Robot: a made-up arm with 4 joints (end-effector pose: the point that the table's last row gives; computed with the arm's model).
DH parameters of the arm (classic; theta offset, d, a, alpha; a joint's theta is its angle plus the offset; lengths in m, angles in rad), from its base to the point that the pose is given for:
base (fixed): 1.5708 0.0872 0 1.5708
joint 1: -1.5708 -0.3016 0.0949 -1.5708
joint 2: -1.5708 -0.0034 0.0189 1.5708
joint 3: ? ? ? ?
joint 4: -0.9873 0 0.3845 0
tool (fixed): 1.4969 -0.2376 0 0
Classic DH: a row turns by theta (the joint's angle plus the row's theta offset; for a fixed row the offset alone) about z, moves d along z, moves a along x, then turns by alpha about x.
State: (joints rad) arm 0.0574 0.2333 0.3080 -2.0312
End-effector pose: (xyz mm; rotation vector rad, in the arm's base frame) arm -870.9 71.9 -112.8 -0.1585 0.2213 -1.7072
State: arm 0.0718 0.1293 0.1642 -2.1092
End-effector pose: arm -834.2 185.7 -165.4 -0.0781 0.1552 -1.9362
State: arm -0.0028 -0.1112 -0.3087 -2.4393
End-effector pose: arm -542.6 461.2 -275.0 0.1520 -0.0343 -2.7439
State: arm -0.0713 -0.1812 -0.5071 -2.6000
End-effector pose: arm -368.0 495.3 -297.7 0.2785 -0.1149 -3.0860
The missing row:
joint 3: -0.5095 0 -0.1677 0
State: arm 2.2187 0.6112 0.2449 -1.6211
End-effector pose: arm -858.6 32.9 34.9 1.3901 1.5623 -0.1489
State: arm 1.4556 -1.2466 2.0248 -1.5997
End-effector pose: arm -14.7 -71.3 -416.4 0.9810 -1.2149 -0.5662
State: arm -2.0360 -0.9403 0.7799 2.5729
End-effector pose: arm -257.6 -535.0 -3.2 0.3901 -1.9426 -1.0586
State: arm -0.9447 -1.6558 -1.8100 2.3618
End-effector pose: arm -95.3 116.1 408.3 -1.1542 -1.3302 1.1827
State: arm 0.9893 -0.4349 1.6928 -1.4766
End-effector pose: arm -142.0 -53.2 -508.6 0.9224 -0.5003 -0.0190
